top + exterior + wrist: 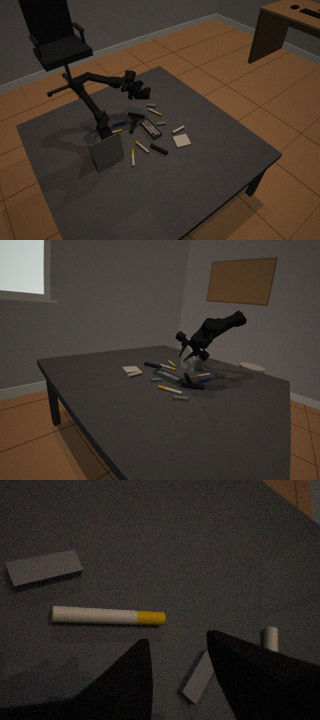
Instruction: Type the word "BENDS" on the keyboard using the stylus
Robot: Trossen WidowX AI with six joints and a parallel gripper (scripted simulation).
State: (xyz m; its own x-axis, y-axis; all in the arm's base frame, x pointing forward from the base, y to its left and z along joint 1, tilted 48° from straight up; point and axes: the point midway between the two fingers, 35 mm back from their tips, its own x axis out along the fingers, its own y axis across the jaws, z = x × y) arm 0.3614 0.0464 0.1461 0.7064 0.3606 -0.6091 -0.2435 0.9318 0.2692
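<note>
The blue stylus lies 240 mm behind my gripper tip, 150 mm below it and 70 mm to the left of it. Round my gripper tip: white pad: 330 mm to the right, 150 mm below, 20 mm ahead; then white marker: 240 mm to the right, 150 mm below, 70 mm ahead; then stylus tip: 270 mm behind, 150 mm below, 80 mm to the left.
</note>
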